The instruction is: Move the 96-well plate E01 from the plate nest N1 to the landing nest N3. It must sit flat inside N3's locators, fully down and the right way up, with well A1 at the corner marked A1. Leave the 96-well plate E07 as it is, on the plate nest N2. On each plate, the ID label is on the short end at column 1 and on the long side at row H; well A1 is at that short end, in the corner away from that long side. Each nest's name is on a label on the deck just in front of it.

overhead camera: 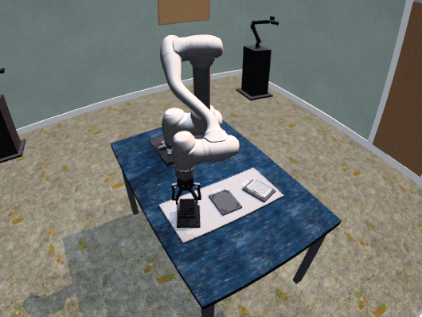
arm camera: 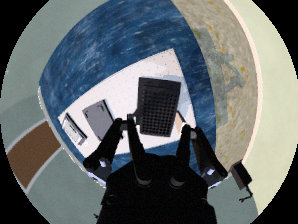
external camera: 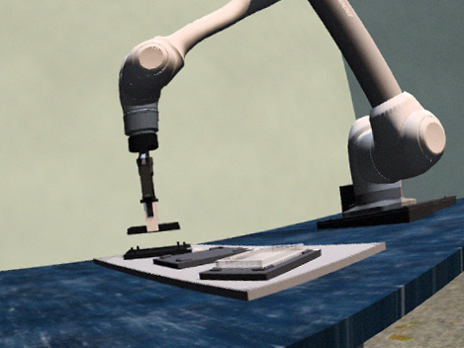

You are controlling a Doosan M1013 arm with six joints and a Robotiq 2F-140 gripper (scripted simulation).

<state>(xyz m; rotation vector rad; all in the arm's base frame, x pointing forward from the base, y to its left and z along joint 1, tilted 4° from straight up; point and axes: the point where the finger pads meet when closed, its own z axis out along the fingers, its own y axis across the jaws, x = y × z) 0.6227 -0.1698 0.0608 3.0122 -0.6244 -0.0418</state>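
Now: the dark 96-well plate 2 cm below my hand. Also, from my hand: dark nest: 22 cm to the left, 8 cm below, 1 cm behind; then clear 96-well plate: 44 cm to the left, 7 cm below.
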